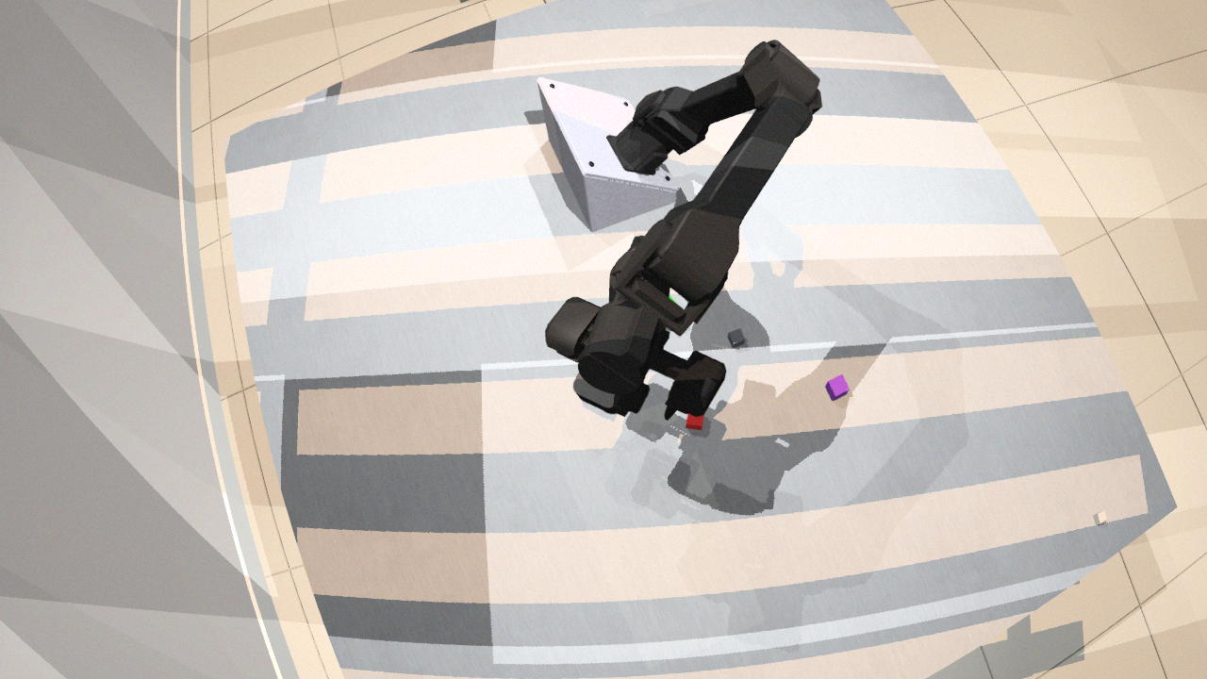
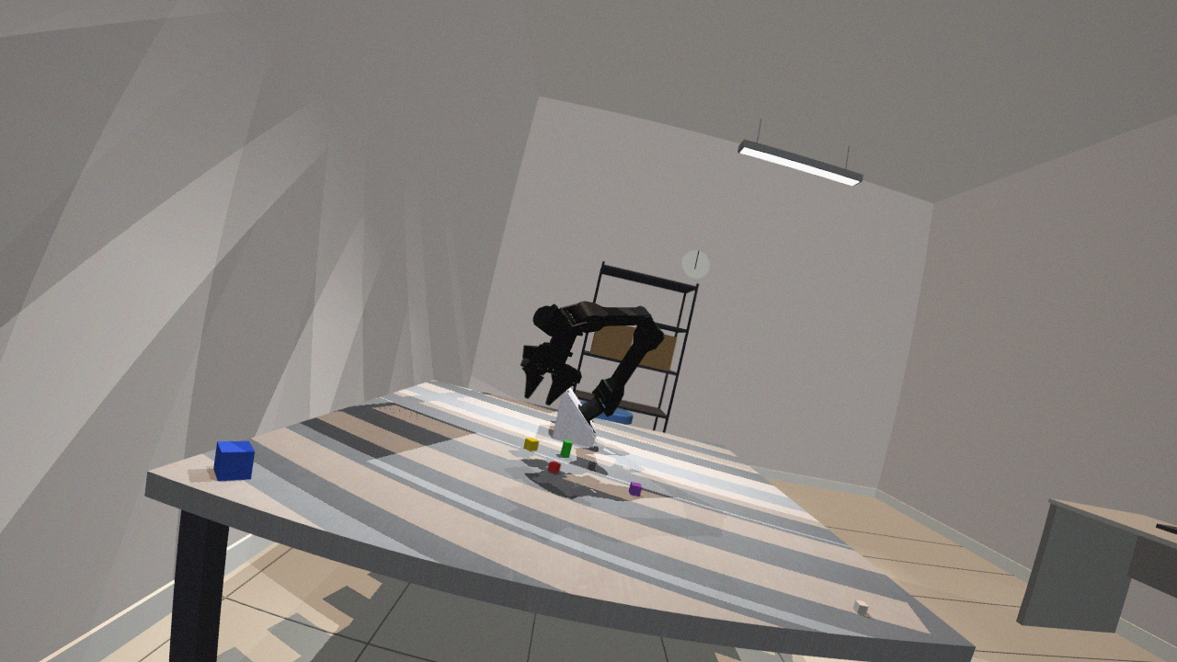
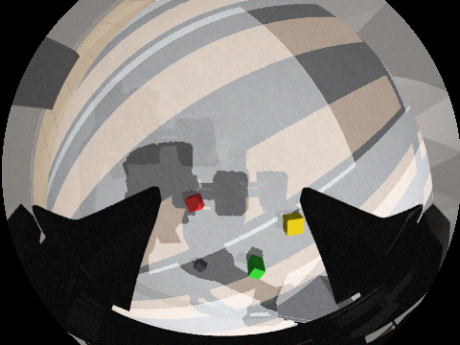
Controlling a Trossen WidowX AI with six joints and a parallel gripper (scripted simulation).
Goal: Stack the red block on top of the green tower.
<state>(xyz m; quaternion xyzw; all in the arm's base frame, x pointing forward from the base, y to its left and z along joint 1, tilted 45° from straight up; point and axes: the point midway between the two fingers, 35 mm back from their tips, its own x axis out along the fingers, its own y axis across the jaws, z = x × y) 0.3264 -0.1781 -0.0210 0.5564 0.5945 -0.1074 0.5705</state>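
The red block is 2 cm ahead of my gripper tip, 8 cm to the left of it and 15 cm below it. The rest, counted from my gripper tip: yellow cube: 13 cm behind, 1 cm to the left, 14 cm below; purple cube: 6 cm ahead, 27 cm to the left, 14 cm below; blue cube: 42 cm ahead, 44 cm to the right, 13 cm below.
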